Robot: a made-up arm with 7 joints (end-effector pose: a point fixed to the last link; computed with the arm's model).
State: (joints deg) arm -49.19 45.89 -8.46 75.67 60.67 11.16 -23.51
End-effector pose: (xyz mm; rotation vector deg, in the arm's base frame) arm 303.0 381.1 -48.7 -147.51 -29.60 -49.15
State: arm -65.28 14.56 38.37 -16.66 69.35 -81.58 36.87
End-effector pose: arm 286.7 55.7 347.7 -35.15 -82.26 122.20
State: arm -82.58 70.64 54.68 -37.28 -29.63 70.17 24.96
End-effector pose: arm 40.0 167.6 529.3 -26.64 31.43 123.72
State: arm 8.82 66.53 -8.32 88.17 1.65 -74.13 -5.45
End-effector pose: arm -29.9 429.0 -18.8 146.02 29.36 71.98
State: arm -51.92 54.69 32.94 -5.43 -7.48 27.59 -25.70
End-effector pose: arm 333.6 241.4 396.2 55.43 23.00 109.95
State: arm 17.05 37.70 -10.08 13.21 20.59 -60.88 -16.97
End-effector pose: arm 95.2 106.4 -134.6 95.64 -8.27 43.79
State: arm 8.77 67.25 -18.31 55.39 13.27 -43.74 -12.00
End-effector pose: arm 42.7 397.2 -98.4 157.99 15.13 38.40
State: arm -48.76 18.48 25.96 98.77 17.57 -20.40 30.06
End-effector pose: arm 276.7 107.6 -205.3 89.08 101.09 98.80
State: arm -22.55 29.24 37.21 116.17 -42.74 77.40 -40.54
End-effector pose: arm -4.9 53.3 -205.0 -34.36 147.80 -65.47
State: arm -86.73 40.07 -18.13 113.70 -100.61 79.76 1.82
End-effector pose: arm 393.6 150.8 72.2 27.85 132.23 -27.48
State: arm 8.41 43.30 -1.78 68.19 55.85 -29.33 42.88
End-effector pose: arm -74.6 351.3 -185.7 -157.00 -3.57 -84.61
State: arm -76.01 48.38 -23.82 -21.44 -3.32 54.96 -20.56
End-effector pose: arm 373.0 -50.1 342.2 93.28 -1.68 90.77
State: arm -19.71 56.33 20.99 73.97 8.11 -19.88 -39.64
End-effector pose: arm 166.5 438.0 -64.4 121.27 73.65 66.76
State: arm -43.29 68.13 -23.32 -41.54 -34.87 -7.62 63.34
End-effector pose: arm 247.5 -67.8 242.9 18.37 21.85 93.18
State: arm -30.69 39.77 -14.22 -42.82 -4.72 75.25 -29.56
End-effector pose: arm 307.3 -10.4 120.4 117.50 31.78 48.16
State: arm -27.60 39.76 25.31 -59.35 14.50 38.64 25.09
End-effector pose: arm 234.7 87.4 344.8 10.91 14.51 148.68
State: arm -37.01 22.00 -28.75 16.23 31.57 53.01 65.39
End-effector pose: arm 375.9 44.8 -57.1 -69.41 -14.61 -149.71
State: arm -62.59 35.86 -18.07 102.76 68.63 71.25 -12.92
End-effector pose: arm 213.2 372.4 11.0 -87.98 -38.26 -27.28
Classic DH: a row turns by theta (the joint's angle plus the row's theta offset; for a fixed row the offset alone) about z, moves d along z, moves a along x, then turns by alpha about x. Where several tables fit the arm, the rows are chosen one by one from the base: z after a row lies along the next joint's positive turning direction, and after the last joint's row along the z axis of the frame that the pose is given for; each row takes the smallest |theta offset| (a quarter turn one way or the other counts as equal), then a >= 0, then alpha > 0; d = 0 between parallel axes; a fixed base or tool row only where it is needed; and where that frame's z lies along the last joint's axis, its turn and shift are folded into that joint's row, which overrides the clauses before.
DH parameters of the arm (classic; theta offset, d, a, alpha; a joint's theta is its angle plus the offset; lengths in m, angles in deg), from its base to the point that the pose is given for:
base (fixed): -4.07 0.2259 -0.0185 -74.51
joint 1: -75.12 0.0342 -0.0211 -90
joint 2: 74 0.0225 0 90
joint 3: 90 -0.194 0.0076 -90
joint 4: 90 0.01 0.0258 90
joint 5: 0 0.2161 0.012 -90
joint 6: -90 -0.04 0.0996 90
joint 7: -89.99 -0.0055 0 -75.67
tool (fixed): 180 0.0149 0 0

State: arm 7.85 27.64 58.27 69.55 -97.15 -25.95 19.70
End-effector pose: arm -134.0 384.4 -143.6 84.58 -105.21 -87.97
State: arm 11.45 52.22 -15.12 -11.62 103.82 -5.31 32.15
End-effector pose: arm 219.8 161.3 -83.7 91.55 -107.28 95.21
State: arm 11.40 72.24 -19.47 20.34 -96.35 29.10 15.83
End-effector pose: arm 129.9 280.4 -116.8 84.86 147.99 44.84
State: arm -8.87 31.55 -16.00 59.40 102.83 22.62 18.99
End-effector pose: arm 119.9 319.4 -204.4 -130.37 62.67 -46.98
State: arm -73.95 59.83 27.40 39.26 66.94 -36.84 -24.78
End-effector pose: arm 380.7 308.9 376.1 -107.37 30.35 -138.81
